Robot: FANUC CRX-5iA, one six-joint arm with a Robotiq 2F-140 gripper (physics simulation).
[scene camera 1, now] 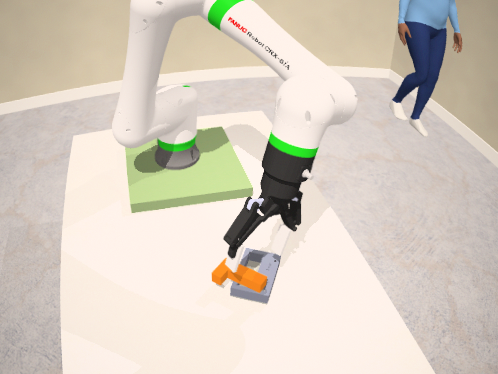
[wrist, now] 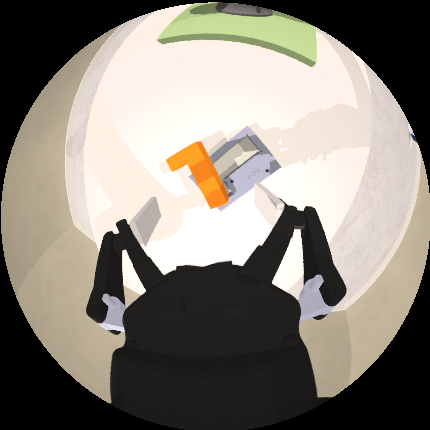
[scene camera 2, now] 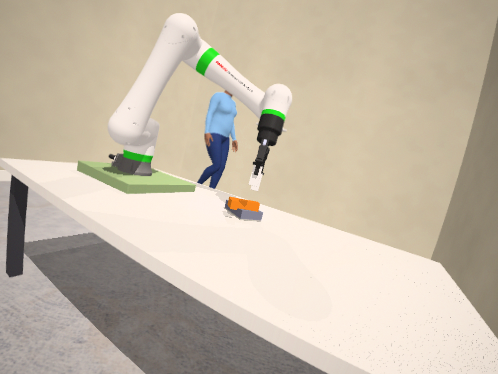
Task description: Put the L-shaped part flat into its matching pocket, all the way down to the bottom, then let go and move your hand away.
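Pixels of known places: gripper, fingertip midpoint: (scene camera 1: pixel 254 259) (wrist: pixel 205 198) (scene camera 2: pixel 253 188); arm's base, origin of the base link: (scene camera 1: pixel 176 156) (scene camera 2: pixel 134 171).
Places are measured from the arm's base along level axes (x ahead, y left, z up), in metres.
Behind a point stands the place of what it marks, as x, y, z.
Note:
The orange L-shaped part (scene camera 1: pixel 252 280) {0.574, 0.074, 0.026} (scene camera 2: pixel 243 204) {0.548, 0.047, 0.013} (wrist: pixel 204 174) {0.538, 0.063, 0.027} lies across one end of the grey pocket block (scene camera 1: pixel 250 295) {0.584, 0.069, -0.017} (scene camera 2: pixel 252 215) {0.583, 0.067, -0.018} (wrist: pixel 252 175) {0.521, 0.137, -0.003}, on top of its rim. Its short arm sticks out past the side of the block, over the table. The part is not inside the pocket, and part of the pocket's pale floor shows beside it in the wrist view. Whether the part is level is hard to tell. My gripper (scene camera 1: pixel 258 253) {0.555, 0.081, 0.075} (scene camera 2: pixel 255 181) {0.555, 0.081, 0.075} (wrist: pixel 205 198) {0.555, 0.081, 0.075} is wide open and empty, a little above the part and block, with its pale fingertips apart.
The arm's base stands on a green plate (scene camera 1: pixel 190 192) {0.191, 0.010, -0.004} (scene camera 2: pixel 160 187) {0.206, -0.026, -0.017} (wrist: pixel 240 31) {0.186, 0.029, -0.004} at the back of the white table (scene camera 1: pixel 150 280) {0.472, -0.153, -0.039} (scene camera 2: pixel 200 260) {0.680, -0.336, -0.039}. A person (scene camera 1: pixel 425 50) (scene camera 2: pixel 220 125) in a blue top is on the floor beyond the table.

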